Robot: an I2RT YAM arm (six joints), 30 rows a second.
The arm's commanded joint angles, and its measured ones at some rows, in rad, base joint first. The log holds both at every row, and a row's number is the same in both.
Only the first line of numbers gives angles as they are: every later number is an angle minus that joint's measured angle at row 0.
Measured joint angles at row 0:
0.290, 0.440, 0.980, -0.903, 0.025, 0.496
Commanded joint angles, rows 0 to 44:
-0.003, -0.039, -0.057, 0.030, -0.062, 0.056
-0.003, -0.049, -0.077, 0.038, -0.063, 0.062
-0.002, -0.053, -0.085, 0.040, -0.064, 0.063
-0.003, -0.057, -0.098, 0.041, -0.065, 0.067
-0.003, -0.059, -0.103, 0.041, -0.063, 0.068
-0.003, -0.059, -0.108, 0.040, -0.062, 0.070
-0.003, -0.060, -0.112, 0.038, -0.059, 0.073
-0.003, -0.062, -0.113, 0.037, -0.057, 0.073
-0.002, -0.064, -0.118, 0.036, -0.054, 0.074
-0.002, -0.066, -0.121, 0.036, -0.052, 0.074
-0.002, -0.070, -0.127, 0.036, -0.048, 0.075
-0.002, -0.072, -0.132, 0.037, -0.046, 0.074
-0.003, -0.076, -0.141, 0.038, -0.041, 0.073
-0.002, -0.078, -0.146, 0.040, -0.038, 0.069
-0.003, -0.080, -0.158, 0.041, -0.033, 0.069
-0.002, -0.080, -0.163, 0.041, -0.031, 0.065
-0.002, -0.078, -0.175, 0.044, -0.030, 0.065
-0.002, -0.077, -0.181, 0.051, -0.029, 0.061
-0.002, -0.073, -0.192, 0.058, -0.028, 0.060
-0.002, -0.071, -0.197, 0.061, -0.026, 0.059
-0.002, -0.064, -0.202, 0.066, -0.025, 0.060
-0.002, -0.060, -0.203, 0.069, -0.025, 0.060
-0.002, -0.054, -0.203, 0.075, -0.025, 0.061
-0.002, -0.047, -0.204, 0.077, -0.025, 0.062
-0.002, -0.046, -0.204, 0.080, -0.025, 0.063
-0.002, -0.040, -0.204, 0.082, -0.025, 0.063
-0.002, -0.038, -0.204, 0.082, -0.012, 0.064
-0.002, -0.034, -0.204, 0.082, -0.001, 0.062
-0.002, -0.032, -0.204, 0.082, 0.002, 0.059
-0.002, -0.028, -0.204, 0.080, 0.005, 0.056
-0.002, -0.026, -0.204, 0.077, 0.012, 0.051
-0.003, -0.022, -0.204, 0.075, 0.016, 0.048
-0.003, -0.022, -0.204, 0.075, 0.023, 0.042
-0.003, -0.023, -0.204, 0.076, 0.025, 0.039
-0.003, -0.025, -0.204, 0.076, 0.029, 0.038
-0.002, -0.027, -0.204, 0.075, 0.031, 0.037
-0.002, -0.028, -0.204, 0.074, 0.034, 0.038
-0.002, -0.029, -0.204, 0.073, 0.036, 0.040
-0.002, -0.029, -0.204, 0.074, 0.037, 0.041
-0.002, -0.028, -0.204, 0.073, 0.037, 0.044
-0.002, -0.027, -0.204, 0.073, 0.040, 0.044
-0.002, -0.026, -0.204, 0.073, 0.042, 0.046
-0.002, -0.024, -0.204, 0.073, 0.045, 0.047
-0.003, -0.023, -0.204, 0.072, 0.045, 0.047
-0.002, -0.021, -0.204, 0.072, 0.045, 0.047
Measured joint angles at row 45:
0.000, -0.030, -0.204, 0.038, 0.022, 0.050
